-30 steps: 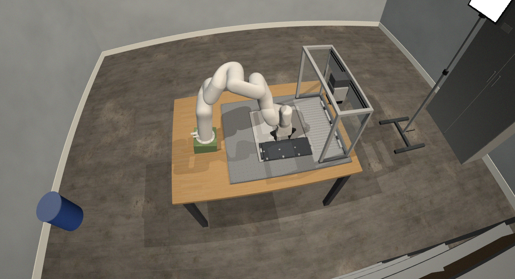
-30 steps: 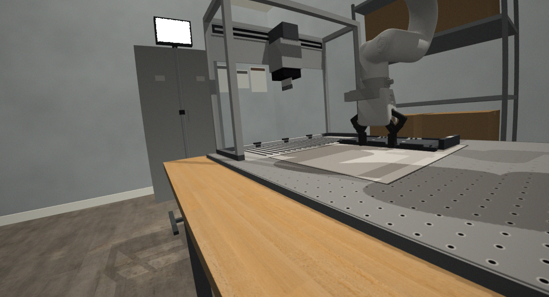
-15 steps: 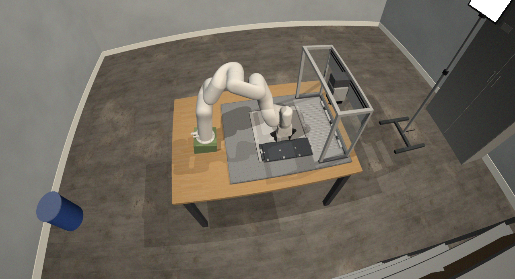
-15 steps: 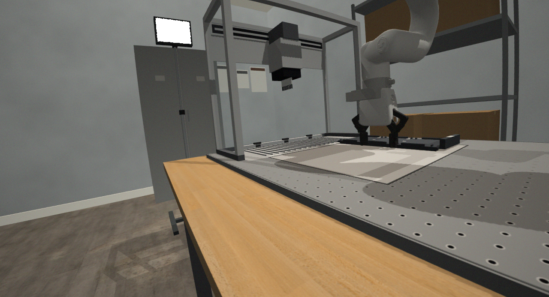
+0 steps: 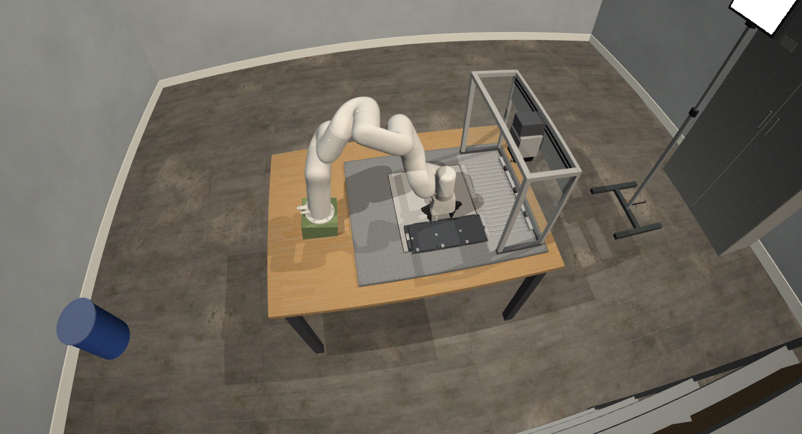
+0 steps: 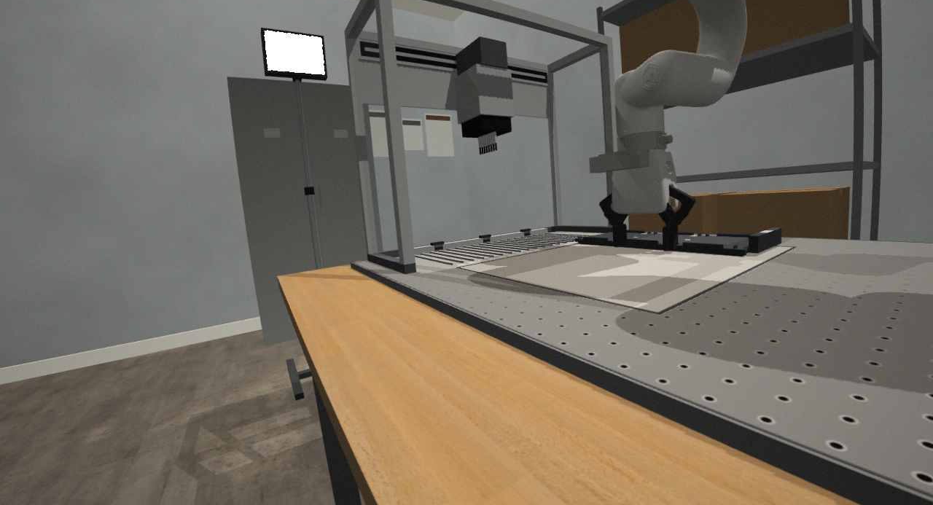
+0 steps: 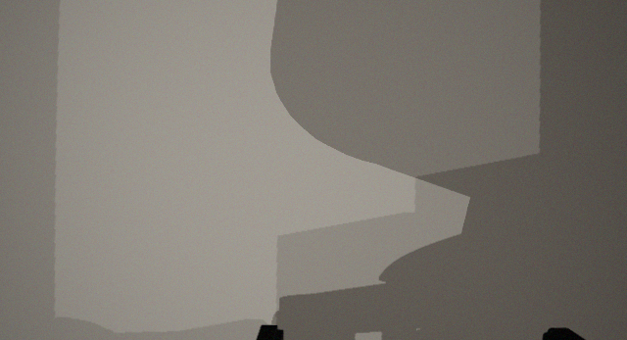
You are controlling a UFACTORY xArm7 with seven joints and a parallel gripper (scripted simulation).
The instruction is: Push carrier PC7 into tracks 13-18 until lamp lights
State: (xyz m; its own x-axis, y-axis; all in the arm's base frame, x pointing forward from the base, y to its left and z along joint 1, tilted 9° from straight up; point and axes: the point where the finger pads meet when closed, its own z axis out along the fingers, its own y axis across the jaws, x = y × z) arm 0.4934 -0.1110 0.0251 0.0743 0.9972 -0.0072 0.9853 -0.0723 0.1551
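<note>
My hand is 80 mm to the left of the carrier PC7. From my hand the other things lie so: dark pipetting head (340 mm ahead, 50 mm to the left, 330 mm above).
</note>
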